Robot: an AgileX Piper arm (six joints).
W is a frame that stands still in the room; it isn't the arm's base.
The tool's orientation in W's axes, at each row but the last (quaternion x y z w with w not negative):
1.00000, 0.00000, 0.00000, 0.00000
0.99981, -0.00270, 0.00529, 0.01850
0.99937, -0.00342, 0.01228, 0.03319
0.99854, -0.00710, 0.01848, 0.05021
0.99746, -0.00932, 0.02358, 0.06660
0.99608, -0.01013, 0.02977, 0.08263
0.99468, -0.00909, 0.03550, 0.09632
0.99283, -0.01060, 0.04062, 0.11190
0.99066, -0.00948, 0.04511, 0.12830
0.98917, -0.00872, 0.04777, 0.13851
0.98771, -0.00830, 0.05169, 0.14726
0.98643, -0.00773, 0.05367, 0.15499
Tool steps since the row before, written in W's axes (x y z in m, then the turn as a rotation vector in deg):
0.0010, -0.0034, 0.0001, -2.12, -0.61, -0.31
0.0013, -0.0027, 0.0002, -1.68, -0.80, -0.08
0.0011, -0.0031, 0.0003, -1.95, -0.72, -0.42
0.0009, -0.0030, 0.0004, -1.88, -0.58, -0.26
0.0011, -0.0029, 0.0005, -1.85, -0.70, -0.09
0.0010, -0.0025, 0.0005, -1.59, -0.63, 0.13
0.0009, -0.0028, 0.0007, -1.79, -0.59, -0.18
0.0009, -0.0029, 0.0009, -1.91, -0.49, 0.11
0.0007, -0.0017, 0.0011, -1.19, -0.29, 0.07
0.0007, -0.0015, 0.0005, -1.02, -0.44, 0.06
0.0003, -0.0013, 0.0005, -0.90, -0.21, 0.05
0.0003, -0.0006, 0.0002, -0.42, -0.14, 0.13
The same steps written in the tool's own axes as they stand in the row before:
0.0010, 0.0034, -0.0001, -2.12, 0.61, 0.31
0.0013, 0.0027, -0.0001, -1.68, 0.81, 0.09
0.0011, 0.0031, -0.0001, -1.96, 0.71, 0.42
0.0010, 0.0030, -0.0001, -1.88, 0.58, 0.25
0.0012, 0.0029, -0.0001, -1.84, 0.72, 0.10
0.0011, 0.0025, 0.0000, -1.57, 0.68, -0.12
0.0010, 0.0029, -0.0001, -1.79, 0.59, 0.17
0.0010, 0.0030, -0.0002, -1.89, 0.56, -0.15
0.0008, 0.0019, -0.0006, -1.18, 0.33, -0.10
0.0008, 0.0016, 0.0000, -1.01, 0.47, -0.03
0.0004, 0.0014, -0.0001, -0.89, 0.24, -0.08
0.0003, 0.0006, 0.0000, -0.40, 0.19, -0.12

